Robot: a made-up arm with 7 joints. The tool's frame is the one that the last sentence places. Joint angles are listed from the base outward.
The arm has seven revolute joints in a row. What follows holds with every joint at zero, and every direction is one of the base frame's. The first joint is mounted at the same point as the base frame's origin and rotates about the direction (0, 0.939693, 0.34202), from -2.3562 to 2.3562 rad. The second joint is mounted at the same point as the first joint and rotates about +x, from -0.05 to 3.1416 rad. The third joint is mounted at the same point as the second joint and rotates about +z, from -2.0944 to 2.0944 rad. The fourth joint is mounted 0.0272 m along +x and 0.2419 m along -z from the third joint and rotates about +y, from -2.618 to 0.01 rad. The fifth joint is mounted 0.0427 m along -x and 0.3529 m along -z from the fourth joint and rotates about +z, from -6.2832 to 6.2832 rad. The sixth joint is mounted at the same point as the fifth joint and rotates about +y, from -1.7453 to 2.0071 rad. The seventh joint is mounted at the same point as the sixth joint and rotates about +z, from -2.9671 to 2.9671 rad. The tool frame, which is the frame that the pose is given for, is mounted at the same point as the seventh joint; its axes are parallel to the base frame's.
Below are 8 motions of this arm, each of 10 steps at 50 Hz.
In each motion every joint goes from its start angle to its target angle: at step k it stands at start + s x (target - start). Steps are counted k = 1, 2, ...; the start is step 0. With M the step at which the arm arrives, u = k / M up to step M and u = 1 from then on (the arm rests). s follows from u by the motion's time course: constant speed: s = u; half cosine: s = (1 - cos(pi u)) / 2; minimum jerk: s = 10 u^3 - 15 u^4 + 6 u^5.
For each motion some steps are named. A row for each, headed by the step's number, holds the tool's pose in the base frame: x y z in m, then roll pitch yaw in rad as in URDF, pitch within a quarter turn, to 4 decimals.
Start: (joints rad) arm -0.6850 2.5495 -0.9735 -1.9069 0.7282 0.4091 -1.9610
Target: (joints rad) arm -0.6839 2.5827 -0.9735 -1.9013 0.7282 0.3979 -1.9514
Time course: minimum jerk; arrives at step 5
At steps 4, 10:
4: 0.2530 0.2952 0.1323 -1.2359 1.0376 2.5898
10: 0.2526 0.2953 0.1329 -1.2387 1.0378 2.5883

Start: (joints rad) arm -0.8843 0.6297 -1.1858 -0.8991 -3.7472 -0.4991 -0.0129
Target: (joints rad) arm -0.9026 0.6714 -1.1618 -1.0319 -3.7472 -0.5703 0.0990
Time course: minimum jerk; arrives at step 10
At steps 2, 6, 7, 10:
2: 0.4888 -0.0133 -0.2858 -1.2845 -0.4752 1.4665
6: 0.4890 -0.0289 -0.2672 -1.3511 -0.3858 1.4990
7: 0.4888 -0.0327 -0.2625 -1.3666 -0.3632 1.5053
10: 0.4885 -0.0367 -0.2575 -1.3825 -0.3392 1.5111

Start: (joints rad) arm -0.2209 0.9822 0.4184 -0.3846 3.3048 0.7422 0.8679
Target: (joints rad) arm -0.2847 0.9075 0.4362 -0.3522 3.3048 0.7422 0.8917
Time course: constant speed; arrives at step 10
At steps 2, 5, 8, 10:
2: 0.2086 0.4969 -0.2578 2.4165 1.1529 -0.1369
5: 0.2156 0.4892 -0.2670 2.3454 1.1285 -0.2061
8: 0.2229 0.4811 -0.2759 2.2815 1.1025 -0.2687
10: 0.2279 0.4755 -0.2817 2.2425 1.0844 -0.3070

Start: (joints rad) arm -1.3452 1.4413 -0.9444 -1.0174 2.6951 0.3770 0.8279
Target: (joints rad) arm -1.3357 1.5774 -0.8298 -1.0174 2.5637 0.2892 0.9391
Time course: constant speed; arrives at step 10
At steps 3, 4, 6, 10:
3: 0.4463 0.2685 0.1918 -1.7633 0.2503 1.2899
4: 0.4408 0.2734 0.1975 -1.7789 0.2487 1.3060
6: 0.4295 0.2827 0.2088 -1.8109 0.2459 1.3379
10: 0.4055 0.3002 0.2312 -1.8779 0.2419 1.3994

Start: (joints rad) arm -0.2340 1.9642 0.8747 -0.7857 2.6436 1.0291 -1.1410
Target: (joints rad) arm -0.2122 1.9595 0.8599 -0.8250 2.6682 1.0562 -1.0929
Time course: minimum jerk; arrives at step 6
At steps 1, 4, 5, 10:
1: 0.1051 0.3983 0.4038 2.4575 -0.8525 -2.7827
4: 0.1159 0.3919 0.4037 2.4282 -0.8995 -2.8077
5: 0.1184 0.3904 0.4036 2.4215 -0.9108 -2.8134
10: 0.1189 0.3901 0.4036 2.4202 -0.9131 -2.8145

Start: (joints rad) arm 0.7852 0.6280 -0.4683 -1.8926 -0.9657 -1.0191 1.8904
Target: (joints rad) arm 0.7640 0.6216 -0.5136 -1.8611 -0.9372 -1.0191 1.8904
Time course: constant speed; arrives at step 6
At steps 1, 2, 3, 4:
1: 0.0869 0.0212 -0.4038 -1.5167 -0.4897 0.2435
2: 0.0859 0.0192 -0.4052 -1.5224 -0.4822 0.2452
3: 0.0849 0.0173 -0.4067 -1.5279 -0.4746 0.2468
4: 0.0839 0.0154 -0.4081 -1.5334 -0.4671 0.2482

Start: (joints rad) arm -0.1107 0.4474 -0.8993 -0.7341 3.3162 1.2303 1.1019
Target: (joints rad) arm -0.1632 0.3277 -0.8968 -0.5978 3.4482 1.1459 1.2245
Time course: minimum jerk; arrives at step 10
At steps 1, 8, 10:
1: 0.2040 0.0598 -0.5406 1.7643 0.7400 -2.2823
8: 0.2073 0.0313 -0.5503 1.6671 0.5442 -2.2161
10: 0.2074 0.0294 -0.5508 1.6613 0.5319 -2.2115

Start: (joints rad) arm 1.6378 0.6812 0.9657 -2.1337 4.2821 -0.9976 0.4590
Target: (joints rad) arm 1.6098 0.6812 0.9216 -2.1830 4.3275 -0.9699 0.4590
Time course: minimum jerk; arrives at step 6
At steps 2, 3, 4, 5, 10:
2: -0.0015 0.3467 -0.0869 -0.2614 0.3438 -2.1850
3: 0.0029 0.3422 -0.0911 -0.2298 0.3394 -2.1870
4: 0.0073 0.3377 -0.0952 -0.1982 0.3351 -2.1888
5: 0.0099 0.3348 -0.0975 -0.1791 0.3325 -2.1899
10: 0.0104 0.3343 -0.0980 -0.1752 0.3320 -2.1901

